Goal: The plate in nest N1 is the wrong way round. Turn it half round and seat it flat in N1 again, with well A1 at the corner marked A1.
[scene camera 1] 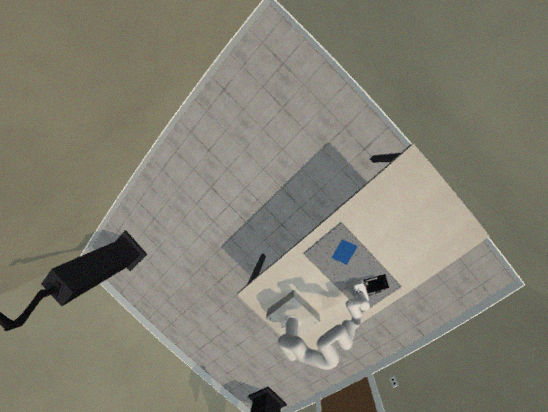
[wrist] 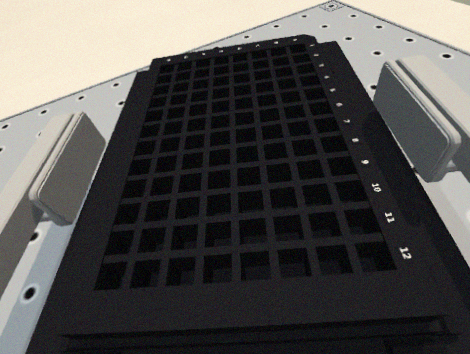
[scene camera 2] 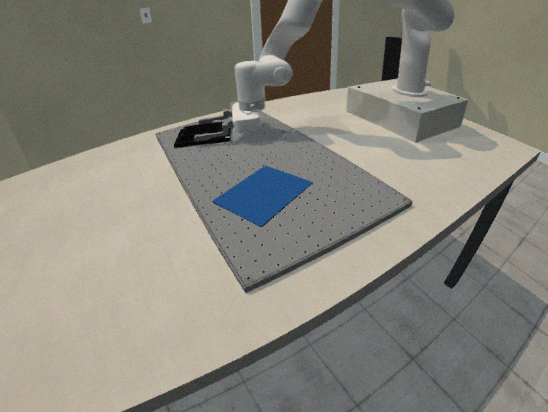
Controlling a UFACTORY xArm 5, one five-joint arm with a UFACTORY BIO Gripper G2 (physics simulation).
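Observation:
The black plate (wrist: 235, 150) with its grid of square wells lies in a black nest (wrist: 340, 60) at the far end of the grey board. In the wrist view numbers run down the plate's right side, with 12 nearest, and small letters cross its far edge. Well A1 and the nest's A1 mark cannot be read. Plate and nest look like one dark block (scene camera 1: 381, 283) in scene camera 1. My gripper (scene camera 2: 196, 130) (wrist: 245, 142) is partly open, with one finger pad beside each long side of the plate. Nothing is held between the fingers.
A blue square (scene camera 1: 345, 252) (scene camera 2: 263, 195) lies on the perforated grey board (scene camera 1: 320, 250) (scene camera 2: 345, 220). The arm's base box (scene camera 2: 385, 114) (scene camera 1: 300, 305) stands on the pale table (scene camera 2: 100, 260) (scene camera 1: 415, 200) beside the board.

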